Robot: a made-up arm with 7 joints. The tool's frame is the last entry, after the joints. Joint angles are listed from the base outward. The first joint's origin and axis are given. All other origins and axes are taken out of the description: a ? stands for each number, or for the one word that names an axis. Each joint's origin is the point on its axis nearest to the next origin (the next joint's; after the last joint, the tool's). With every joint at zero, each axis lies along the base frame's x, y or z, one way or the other. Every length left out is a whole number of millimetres.
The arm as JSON. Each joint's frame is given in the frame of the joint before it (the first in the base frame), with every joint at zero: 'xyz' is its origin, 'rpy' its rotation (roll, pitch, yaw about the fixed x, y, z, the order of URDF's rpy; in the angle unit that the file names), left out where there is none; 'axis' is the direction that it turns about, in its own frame. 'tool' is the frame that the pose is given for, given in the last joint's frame.
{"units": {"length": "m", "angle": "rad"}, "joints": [
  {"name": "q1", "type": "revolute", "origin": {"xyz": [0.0, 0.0, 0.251]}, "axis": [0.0, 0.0, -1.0]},
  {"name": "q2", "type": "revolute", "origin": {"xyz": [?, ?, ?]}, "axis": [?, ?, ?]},
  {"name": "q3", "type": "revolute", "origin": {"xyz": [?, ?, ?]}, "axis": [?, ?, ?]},
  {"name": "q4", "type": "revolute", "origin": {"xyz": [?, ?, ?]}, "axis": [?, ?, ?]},
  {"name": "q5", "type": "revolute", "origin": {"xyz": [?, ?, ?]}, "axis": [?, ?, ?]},
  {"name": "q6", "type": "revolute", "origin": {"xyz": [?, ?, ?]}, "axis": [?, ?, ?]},
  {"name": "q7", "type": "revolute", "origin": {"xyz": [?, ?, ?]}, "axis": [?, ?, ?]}
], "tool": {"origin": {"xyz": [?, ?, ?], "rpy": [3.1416, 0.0, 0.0]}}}
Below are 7 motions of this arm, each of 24 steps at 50 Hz.
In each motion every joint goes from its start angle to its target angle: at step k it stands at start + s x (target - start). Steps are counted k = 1, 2, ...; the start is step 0. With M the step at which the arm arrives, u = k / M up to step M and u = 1 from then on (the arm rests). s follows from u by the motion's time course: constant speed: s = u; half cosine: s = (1 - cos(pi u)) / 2; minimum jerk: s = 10 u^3 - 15 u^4 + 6 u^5.
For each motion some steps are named. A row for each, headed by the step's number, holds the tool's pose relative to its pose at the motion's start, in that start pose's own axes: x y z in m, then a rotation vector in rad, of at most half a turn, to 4 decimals.
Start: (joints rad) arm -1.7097 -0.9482 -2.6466 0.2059 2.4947 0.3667 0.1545
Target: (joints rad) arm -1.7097 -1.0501 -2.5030 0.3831 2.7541 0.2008 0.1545
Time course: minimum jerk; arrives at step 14
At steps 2, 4, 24:
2: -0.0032 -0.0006 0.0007 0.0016 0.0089 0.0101
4: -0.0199 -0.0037 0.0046 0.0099 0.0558 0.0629
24: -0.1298 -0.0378 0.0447 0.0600 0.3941 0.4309

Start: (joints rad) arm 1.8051 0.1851 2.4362 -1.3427 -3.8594 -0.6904 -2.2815
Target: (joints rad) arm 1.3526 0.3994 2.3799 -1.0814 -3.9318 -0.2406 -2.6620
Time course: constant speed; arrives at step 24
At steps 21, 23, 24:
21: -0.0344 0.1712 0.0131 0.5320 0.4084 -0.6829
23: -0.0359 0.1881 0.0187 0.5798 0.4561 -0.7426
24: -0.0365 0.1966 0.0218 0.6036 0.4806 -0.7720

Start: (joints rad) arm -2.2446 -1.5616 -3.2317 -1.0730 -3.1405 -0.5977 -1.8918
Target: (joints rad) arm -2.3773 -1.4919 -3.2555 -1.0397 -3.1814 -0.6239 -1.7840
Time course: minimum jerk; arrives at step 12
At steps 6, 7, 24:
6: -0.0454 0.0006 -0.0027 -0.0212 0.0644 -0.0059
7: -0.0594 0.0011 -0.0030 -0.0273 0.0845 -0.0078
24: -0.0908 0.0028 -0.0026 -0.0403 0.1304 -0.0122

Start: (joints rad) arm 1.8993 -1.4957 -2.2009 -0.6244 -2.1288 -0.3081 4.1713
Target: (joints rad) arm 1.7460 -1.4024 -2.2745 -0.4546 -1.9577 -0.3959 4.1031
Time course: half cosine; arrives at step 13
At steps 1, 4, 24:
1: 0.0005 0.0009 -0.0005 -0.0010 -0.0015 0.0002
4: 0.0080 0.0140 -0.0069 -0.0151 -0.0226 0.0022
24: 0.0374 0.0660 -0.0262 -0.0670 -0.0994 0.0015

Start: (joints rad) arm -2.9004 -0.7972 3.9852 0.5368 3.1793 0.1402 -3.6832
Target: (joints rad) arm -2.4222 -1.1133 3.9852 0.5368 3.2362 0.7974 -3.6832
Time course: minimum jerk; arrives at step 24
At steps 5, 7, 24:
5: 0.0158 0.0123 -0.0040 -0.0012 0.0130 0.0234
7: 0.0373 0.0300 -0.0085 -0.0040 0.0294 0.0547
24: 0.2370 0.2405 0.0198 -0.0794 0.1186 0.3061

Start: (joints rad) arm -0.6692 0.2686 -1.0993 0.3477 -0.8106 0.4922 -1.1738
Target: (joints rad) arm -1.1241 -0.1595 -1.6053 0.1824 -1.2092 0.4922 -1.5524
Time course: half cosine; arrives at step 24
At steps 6, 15, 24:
6: 0.0716 0.0038 -0.0094 -0.0090 -0.1743 -0.1577
15: 0.3167 -0.0172 0.0450 0.0900 -0.8129 -0.7736
24: 0.4206 -0.0521 0.1265 0.2427 -1.1643 -1.1215

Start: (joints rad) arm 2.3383 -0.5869 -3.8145 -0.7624 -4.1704 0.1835 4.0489
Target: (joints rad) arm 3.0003 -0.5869 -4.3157 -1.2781 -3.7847 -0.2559 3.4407
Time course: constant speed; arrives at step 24
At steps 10, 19, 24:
10: -0.1457 0.0303 -0.0333 -0.1433 0.2131 -0.0184
19: -0.2804 0.0342 -0.0312 -0.2668 0.3669 -0.0071
24: -0.3520 0.0281 -0.0169 -0.3267 0.4412 0.0030

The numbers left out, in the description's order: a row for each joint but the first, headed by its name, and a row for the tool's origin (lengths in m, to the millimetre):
q2: xyz 0.0 -0.011 0.0, axis 0.0 1.0 0.0
q3: xyz 0.0 0.0 0.457, axis 0.0 0.0 -1.0
q4: xyz 0.0 -0.012 0.0, axis 0.0 1.0 0.0
q5: xyz 0.0 0.0 0.273, axis 0.0 0.0 -1.0
q6: xyz 0.0 0.0 0.0, axis 0.0 1.0 0.0
q7: xyz 0.0 0.0 0.082, axis 0.0 0.0 -1.0
tool: xyz 0.0 0.0 0.0

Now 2 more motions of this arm.
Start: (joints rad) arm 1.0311 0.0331 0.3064 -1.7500 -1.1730 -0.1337 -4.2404
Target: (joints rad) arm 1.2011 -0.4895 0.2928 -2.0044 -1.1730 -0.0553 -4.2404
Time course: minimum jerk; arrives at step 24
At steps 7, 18, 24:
7: -0.0256 0.0228 -0.0340 0.0596 0.1021 0.0036
18: -0.1830 0.1402 -0.1347 0.3561 0.6006 -0.0037
24: -0.2066 0.1568 -0.1397 0.3988 0.6692 -0.0078

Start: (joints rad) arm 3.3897 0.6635 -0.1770 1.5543 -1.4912 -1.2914 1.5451
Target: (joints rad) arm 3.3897 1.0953 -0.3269 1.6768 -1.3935 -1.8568 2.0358
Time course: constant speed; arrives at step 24
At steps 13, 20, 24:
13: 0.0952 -0.0740 -0.0116 0.1888 -0.0534 0.5478
20: 0.1486 -0.1043 -0.0114 0.2816 -0.0721 0.8396
24: 0.1793 -0.1188 -0.0093 0.3332 -0.0794 1.0038

